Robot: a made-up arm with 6 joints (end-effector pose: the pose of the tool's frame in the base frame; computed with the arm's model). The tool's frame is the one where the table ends. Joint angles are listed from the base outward.
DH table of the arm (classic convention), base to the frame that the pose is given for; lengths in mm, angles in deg. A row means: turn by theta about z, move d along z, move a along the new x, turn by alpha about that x. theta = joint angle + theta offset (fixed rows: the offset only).
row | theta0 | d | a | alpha
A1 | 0 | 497 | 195 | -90
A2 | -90 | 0 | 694 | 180
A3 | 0 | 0 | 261 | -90
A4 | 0 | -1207 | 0 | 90
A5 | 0 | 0 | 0 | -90
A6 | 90 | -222 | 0 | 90
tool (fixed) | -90 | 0 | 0 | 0
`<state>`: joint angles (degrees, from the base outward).
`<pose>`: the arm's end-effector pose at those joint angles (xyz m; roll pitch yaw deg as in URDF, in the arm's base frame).
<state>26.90 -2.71 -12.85 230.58 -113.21 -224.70</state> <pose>1.1174 0.7436 1.3776 -51.64 -40.08 138.79</pose>
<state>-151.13 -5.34 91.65 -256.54 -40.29 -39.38</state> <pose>0.2210 0.2813 2.5183 49.49 -47.63 97.81</pose>
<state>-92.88 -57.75 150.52 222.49 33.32 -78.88</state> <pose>-0.0050 1.5395 0.0571 42.34 2.24 108.92</pose>
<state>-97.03 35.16 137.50 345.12 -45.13 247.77</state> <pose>0.0160 -0.2003 2.3732 106.50 -56.68 -77.68</pose>
